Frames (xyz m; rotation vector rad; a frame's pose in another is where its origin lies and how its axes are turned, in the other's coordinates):
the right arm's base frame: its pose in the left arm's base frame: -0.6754 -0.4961 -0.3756 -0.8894 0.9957 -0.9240
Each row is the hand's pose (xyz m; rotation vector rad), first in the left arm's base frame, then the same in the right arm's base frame.
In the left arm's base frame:
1: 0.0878 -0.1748 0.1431 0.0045 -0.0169 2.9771
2: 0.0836 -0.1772 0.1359 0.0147 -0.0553 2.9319
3: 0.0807 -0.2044 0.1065 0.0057 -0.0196 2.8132
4: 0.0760 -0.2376 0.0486 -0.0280 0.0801 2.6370
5: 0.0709 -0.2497 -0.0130 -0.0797 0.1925 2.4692
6: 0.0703 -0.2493 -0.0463 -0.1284 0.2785 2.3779
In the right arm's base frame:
1: -0.2428 -0.2003 0.9250 1.0512 1.1247 -1.8531
2: -0.2397 -0.1954 0.9186 1.0101 1.1726 -1.8714
3: -0.2070 -0.1785 0.9025 0.9822 1.2449 -1.9776
4: -0.1612 -0.1379 0.8754 0.9752 1.3324 -2.1565
5: -0.1339 -0.0869 0.8507 0.9963 1.4066 -2.3332
6: -0.1249 -0.0564 0.8406 1.0442 1.4351 -2.4370

